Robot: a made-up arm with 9 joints. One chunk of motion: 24 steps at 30 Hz.
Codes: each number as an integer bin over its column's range. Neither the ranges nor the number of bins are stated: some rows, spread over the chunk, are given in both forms.
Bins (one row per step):
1: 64 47 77 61 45 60 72 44 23
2: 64 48 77 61 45 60 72 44 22
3: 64 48 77 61 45 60 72 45 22
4: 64 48 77 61 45 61 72 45 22
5: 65 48 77 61 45 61 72 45 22
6: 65 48 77 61 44 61 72 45 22
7: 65 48 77 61 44 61 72 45 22
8: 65 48 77 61 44 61 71 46 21
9: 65 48 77 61 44 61 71 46 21
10: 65 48 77 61 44 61 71 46 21
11: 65 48 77 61 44 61 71 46 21
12: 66 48 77 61 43 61 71 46 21
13: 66 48 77 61 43 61 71 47 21
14: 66 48 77 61 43 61 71 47 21
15: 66 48 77 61 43 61 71 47 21
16: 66 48 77 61 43 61 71 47 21
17: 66 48 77 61 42 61 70 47 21
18: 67 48 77 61 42 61 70 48 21
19: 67 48 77 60 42 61 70 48 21
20: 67 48 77 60 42 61 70 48 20
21: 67 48 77 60 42 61 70 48 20
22: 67 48 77 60 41 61 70 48 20
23: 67 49 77 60 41 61 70 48 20
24: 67 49 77 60 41 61 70 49 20
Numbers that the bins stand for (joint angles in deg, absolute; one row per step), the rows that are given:
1: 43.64 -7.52 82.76 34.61 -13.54 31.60 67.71 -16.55 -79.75
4: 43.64 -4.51 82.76 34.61 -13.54 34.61 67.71 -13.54 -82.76
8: 46.65 -4.51 82.76 34.61 -16.55 34.61 64.70 -10.53 -85.77
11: 46.65 -4.51 82.76 34.61 -16.55 34.61 64.70 -10.53 -85.77
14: 49.66 -4.51 82.76 34.61 -19.56 34.61 64.70 -7.52 -85.77
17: 49.66 -4.51 82.76 34.61 -22.57 34.61 61.69 -7.52 -85.77
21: 52.67 -4.51 82.76 31.60 -22.57 34.61 61.69 -4.51 -88.78
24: 52.67 -1.50 82.76 31.60 -25.58 34.61 61.69 -1.50 -88.78
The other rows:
2: 43.64 -4.51 82.76 34.61 -13.54 31.60 67.71 -16.55 -82.76
3: 43.64 -4.51 82.76 34.61 -13.54 31.60 67.71 -13.54 -82.76
5: 46.65 -4.51 82.76 34.61 -13.54 34.61 67.71 -13.54 -82.76
6: 46.65 -4.51 82.76 34.61 -16.55 34.61 67.71 -13.54 -82.76
7: 46.65 -4.51 82.76 34.61 -16.55 34.61 67.71 -13.54 -82.76
9: 46.65 -4.51 82.76 34.61 -16.55 34.61 64.70 -10.53 -85.77
10: 46.65 -4.51 82.76 34.61 -16.55 34.61 64.70 -10.53 -85.77
12: 49.66 -4.51 82.76 34.61 -19.56 34.61 64.70 -10.53 -85.77
13: 49.66 -4.51 82.76 34.61 -19.56 34.61 64.70 -7.52 -85.77
15: 49.66 -4.51 82.76 34.61 -19.56 34.61 64.70 -7.52 -85.77
16: 49.66 -4.51 82.76 34.61 -19.56 34.61 64.70 -7.52 -85.77
18: 52.67 -4.51 82.76 34.61 -22.57 34.61 61.69 -4.51 -85.77
19: 52.67 -4.51 82.76 31.60 -22.57 34.61 61.69 -4.51 -85.77
20: 52.67 -4.51 82.76 31.60 -22.57 34.61 61.69 -4.51 -88.78
22: 52.67 -4.51 82.76 31.60 -25.58 34.61 61.69 -4.51 -88.78
23: 52.67 -1.50 82.76 31.60 -25.58 34.61 61.69 -4.51 -88.78

